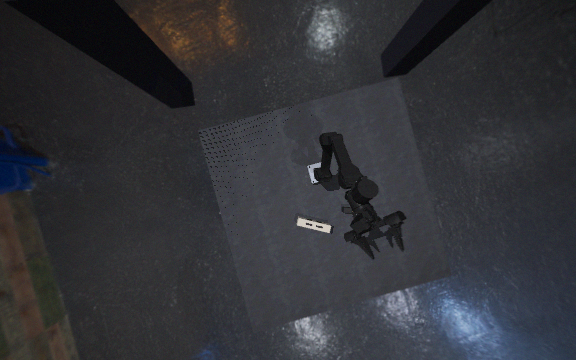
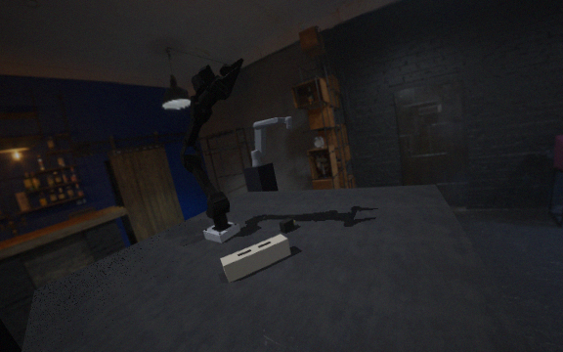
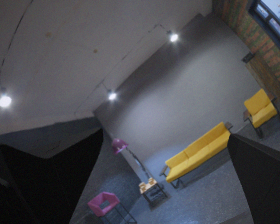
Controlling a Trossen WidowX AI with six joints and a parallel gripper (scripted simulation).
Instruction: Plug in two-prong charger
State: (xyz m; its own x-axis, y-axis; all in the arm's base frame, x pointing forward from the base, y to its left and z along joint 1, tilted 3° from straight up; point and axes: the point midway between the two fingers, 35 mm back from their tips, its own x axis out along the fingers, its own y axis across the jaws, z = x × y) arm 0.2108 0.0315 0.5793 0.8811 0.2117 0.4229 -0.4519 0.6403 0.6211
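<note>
The dark charger lies 60 cm below my gripper tip, 10 cm to the left of it and 2 cm behind it.
</note>
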